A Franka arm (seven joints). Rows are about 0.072 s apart.
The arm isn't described. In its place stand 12 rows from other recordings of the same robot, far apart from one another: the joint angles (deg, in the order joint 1, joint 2, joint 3, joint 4, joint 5, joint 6, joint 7), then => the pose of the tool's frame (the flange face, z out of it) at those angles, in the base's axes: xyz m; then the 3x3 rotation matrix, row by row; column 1 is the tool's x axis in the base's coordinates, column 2 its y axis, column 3 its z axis.
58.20 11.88 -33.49 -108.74 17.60 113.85 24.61 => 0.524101 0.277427 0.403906; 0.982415 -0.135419 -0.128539; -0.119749 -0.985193 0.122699; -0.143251 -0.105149 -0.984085
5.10 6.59 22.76 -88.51 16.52 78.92 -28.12 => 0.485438 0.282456 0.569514; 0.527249 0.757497 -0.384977; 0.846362 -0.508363 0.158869; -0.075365 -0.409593 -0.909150
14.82 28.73 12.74 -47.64 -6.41 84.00 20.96 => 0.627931 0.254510 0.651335; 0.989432 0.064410 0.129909; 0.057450 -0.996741 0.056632; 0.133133 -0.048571 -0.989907
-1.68 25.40 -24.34 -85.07 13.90 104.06 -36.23 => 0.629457 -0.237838 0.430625; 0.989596 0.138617 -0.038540; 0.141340 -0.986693 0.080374; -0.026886 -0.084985 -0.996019
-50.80 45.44 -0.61 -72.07 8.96 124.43 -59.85 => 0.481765 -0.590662 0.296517; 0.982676 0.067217 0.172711; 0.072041 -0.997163 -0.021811; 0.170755 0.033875 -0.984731
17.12 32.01 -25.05 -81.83 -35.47 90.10 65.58 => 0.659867 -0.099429 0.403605; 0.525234 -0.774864 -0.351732; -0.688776 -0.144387 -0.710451; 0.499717 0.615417 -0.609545
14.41 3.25 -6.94 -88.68 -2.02 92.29 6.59 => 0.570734 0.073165 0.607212; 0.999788 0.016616 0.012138; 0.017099 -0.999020 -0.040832; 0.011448 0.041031 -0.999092
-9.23 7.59 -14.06 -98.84 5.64 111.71 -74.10 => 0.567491 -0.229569 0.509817; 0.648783 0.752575 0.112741; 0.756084 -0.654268 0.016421; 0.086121 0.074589 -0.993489
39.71 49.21 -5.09 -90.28 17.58 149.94 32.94 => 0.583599 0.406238 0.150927; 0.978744 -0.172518 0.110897; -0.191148 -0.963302 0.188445; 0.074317 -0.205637 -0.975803
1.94 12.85 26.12 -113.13 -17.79 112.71 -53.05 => 0.517919 0.244903 0.352763; -0.004585 0.997159 -0.075181; 0.967789 -0.014500 -0.251346; -0.251722 -0.073912 -0.964973
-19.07 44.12 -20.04 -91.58 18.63 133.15 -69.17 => 0.562807 -0.408417 0.199215; 0.923025 0.384659 0.007824; 0.384730 -0.922951 -0.012001; 0.002605 0.014088 -0.999897
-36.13 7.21 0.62 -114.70 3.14 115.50 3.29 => 0.463047 -0.326610 0.387130; 0.759039 -0.648202 -0.060781; -0.640848 -0.760346 0.105774; -0.114777 -0.041335 -0.992531
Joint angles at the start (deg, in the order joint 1, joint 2, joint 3, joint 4, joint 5, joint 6, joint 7):
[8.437, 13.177, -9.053, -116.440, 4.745, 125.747, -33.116]
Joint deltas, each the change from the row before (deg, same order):
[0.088, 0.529, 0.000, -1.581, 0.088, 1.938, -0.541]
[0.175, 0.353, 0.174, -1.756, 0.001, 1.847, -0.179]
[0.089, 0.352, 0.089, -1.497, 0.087, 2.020, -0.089]
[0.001, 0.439, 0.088, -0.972, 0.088, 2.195, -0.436]
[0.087, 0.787, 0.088, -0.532, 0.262, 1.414, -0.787]
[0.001, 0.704, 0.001, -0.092, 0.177, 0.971, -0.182]
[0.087, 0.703, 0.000, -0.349, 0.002, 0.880, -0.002]
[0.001, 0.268, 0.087, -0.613, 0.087, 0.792, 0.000]
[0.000, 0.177, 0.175, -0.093, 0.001, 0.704, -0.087]
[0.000, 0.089, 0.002, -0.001, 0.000, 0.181, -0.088]
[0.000, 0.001, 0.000, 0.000, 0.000, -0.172, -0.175]
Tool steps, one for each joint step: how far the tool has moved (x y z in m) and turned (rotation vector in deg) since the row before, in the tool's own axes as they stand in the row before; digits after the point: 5 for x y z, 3 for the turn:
[-0.00328, -0.00162, 0.01457, -0.016, -0.199, -0.449]
[-0.00332, -0.00457, 0.01424, 0.025, -0.302, -0.395]
[-0.00300, -0.00260, 0.01173, -0.164, 0.101, -0.099]
[-0.00099, -0.00061, 0.00819, -0.499, 0.617, -0.387]
[-0.00002, -0.00125, 0.00947, -0.059, 0.089, -0.717]
[0.00054, 0.00079, 0.00605, -0.136, 0.138, -0.030]
[-0.00062, -0.00071, 0.00803, -0.055, -0.229, -0.044]
[-0.00180, -0.00153, 0.00580, 0.033, -0.083, 0.026]
[0.00129, -0.00097, 0.00140, -0.247, 0.346, -0.245]
[0.00019, 0.00016, 0.00060, -0.069, 0.065, -0.088]
[-0.00026, -0.00019, 0.00027, 0.101, -0.141, -0.175]

